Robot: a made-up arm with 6 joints.
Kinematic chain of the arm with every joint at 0, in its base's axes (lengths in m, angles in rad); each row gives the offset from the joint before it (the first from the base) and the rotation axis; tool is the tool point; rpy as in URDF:
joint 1: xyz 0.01 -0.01 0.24 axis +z
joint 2: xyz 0 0.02 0 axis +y
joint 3: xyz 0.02 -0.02 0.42 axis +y
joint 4: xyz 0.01 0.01 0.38 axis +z
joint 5: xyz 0.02 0 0.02 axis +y
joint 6: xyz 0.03 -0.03 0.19 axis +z
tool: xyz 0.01 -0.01 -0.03 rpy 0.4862 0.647 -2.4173
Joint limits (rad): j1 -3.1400..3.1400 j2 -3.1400..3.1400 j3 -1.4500..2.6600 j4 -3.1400..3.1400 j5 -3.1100..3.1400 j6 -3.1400..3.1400
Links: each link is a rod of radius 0.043 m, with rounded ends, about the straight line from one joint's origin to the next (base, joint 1, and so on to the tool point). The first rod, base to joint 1, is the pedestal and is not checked.
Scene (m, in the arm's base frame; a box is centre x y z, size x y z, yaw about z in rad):
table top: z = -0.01
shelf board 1: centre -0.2 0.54 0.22 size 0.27 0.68 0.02 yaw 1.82
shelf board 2: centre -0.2 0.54 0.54 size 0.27 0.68 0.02 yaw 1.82
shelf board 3: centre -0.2 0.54 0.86 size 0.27 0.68 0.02 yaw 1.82
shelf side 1: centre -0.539 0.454 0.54 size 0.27 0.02 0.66 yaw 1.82
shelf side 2: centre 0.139 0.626 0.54 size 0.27 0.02 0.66 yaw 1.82
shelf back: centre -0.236 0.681 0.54 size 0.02 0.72 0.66 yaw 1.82
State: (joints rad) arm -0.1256 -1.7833 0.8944 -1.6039 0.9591 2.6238
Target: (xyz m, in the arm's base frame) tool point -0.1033 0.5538 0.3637
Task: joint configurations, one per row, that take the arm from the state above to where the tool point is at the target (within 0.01 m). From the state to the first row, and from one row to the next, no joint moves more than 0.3 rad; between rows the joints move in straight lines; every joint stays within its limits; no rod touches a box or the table.
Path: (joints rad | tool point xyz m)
1: 0.1471 -1.6200 1.0965 -1.5680 0.8930 2.6279 | -0.6262 -0.2570 0.6520
2: 0.4199 -1.4567 1.2986 -1.5320 0.8268 2.6321 | -0.3801 -0.3440 0.7906
3: 0.6926 -1.2934 1.5008 -1.4961 0.7607 2.6362 | -0.1248 -0.3037 0.8605
4: 0.9654 -1.1301 1.7029 -1.4602 0.6945 2.6404 | 0.0690 -0.1591 0.8576
5: 1.2381 -0.9668 1.9050 -1.4242 0.6284 2.6445 | 0.1580 0.0323 0.7881
6: 1.5108 -0.8035 2.1071 -1.3883 0.5622 2.6487 | 0.1410 0.2016 0.6674
7: 1.7836 -0.6401 2.3093 -1.3524 0.4961 2.6528 | 0.0561 0.2957 0.5173
8: 2.0563 -0.4768 2.5114 -1.3164 0.4299 2.6570 | -0.0378 0.2966 0.3637
9: 2.0087 -0.2510 2.3104 -1.3595 0.3857 2.6598 | -0.0663 0.3774 0.3852
10: 1.9612 -0.0252 2.1094 -1.4025 0.3415 2.6626 | -0.0889 0.4648 0.3853
11: 1.9136 0.2006 1.9083 -1.4456 0.2973 2.6655 | -0.1033 0.5538 0.3637

